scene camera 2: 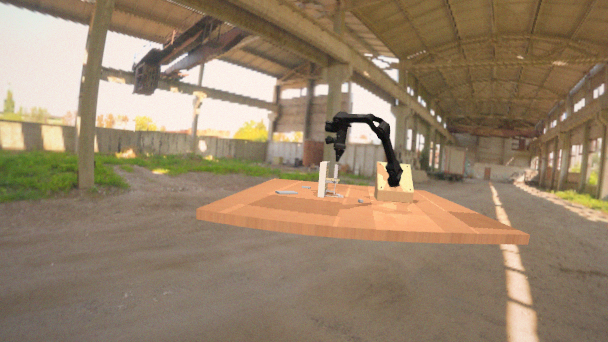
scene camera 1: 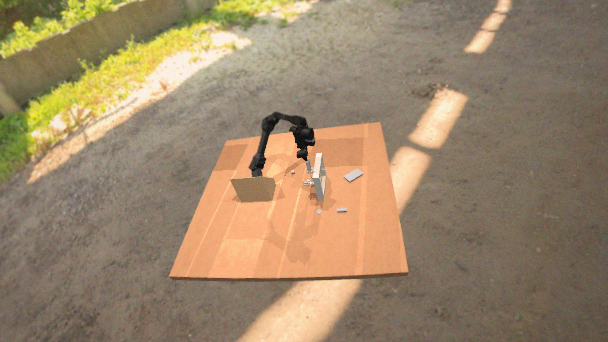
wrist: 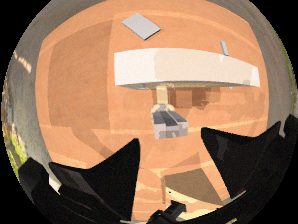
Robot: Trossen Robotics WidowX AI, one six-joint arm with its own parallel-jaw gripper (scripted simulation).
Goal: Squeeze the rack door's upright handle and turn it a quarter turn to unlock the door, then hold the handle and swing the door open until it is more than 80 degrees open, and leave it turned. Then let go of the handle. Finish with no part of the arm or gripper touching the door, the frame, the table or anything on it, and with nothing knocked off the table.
Scene:
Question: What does my gripper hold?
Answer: Nothing.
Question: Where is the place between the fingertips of my gripper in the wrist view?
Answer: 171,137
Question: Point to a rack frame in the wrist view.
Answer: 133,69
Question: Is my gripper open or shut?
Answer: Open.

